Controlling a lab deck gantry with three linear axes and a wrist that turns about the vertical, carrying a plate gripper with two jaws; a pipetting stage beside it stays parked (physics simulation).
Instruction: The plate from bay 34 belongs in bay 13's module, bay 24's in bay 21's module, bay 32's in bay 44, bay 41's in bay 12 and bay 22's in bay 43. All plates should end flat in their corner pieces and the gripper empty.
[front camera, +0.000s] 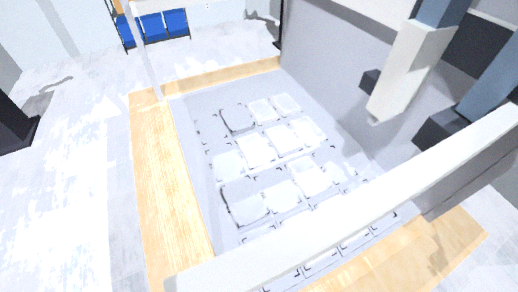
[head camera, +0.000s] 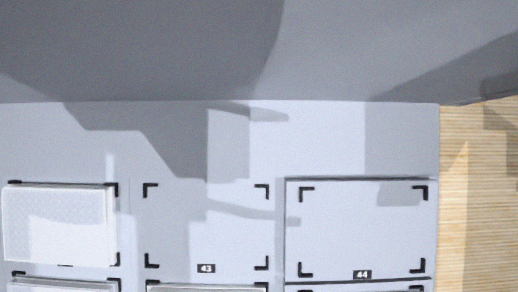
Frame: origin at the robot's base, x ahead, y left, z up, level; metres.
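Seen in the pictures: robot's base, link origin: (front camera: 194, 121).
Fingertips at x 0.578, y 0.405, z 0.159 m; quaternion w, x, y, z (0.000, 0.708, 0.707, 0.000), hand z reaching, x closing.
Pixels of each thing's top centre, then the offset from my fingertips to it. "*": a spot on its surface instead.
- pale plate, top centre: (head camera: 51, 226) (front camera: 307, 128) 0.350 m back, 0.041 m right, 0.145 m down
- dark-edged module 21, surface spot: (front camera: 237, 119) * 0.497 m back, 0.257 m right, 0.140 m down
In the head view, bays 43 (head camera: 206, 230) and 44 (head camera: 357, 227) hold no plate; bay 44 is a raised module. A pale plate (head camera: 57, 225) (front camera: 307, 130) sits in bay 42. Top edges of the plates in bays 32 (head camera: 65, 286) and 33 (head camera: 207, 287) show at the bottom. Bay 34's upper corner pieces show there with no plate edge. In the front view, white plates stand in bays 41 (front camera: 286, 104), 32 (front camera: 285, 139) and 22 (front camera: 256, 150); the dark-edged module 21 (front camera: 237, 119) looks empty. Glare leaves bays 12 and 13 unclear. The gripper's jaws do not show.
In the front view, a white beam (front camera: 320, 235) crosses the near deck and hides several bays. A white column (front camera: 412, 70) hangs near the grey wall (front camera: 325, 55). More plates stand in bays 31 (front camera: 262, 111) and 33 (front camera: 310, 177). Wooden edging (front camera: 167, 190) (head camera: 480, 225) borders the deck.
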